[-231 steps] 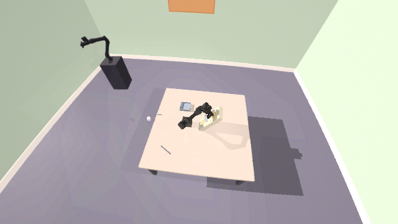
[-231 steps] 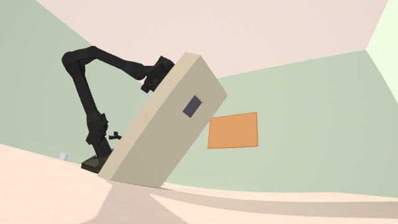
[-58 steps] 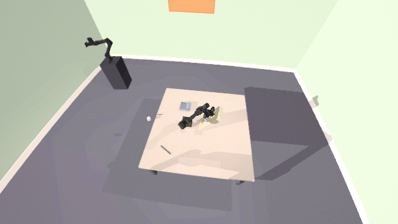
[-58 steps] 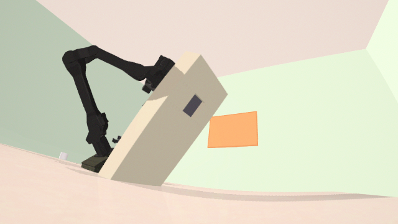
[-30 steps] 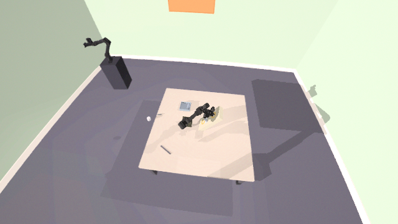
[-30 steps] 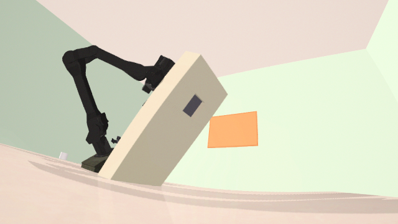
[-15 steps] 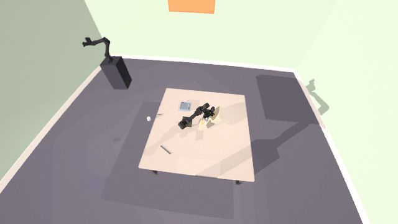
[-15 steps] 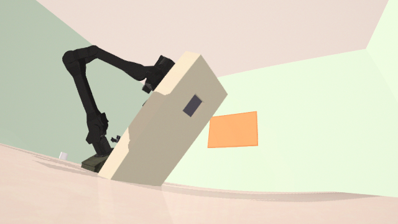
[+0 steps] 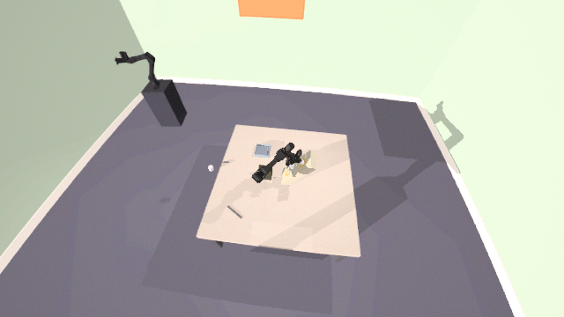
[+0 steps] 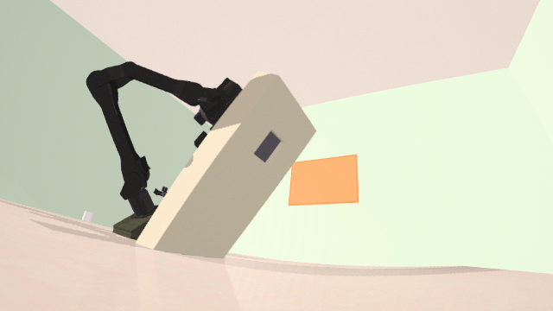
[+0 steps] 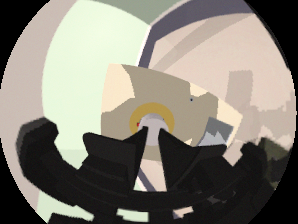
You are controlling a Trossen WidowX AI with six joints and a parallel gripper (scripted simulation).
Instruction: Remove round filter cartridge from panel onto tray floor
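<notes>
Now: the cream service panel 2 cm behind my gripper tip and 9 cm below it. Round my gripper tip: small white cylinder (86 cm behind, 9 cm to the left, 24 cm below); then white round cartridge (1 cm ahead, 1 cm below); then tray (36 cm behind, 33 cm to the left, 25 cm below).
</notes>
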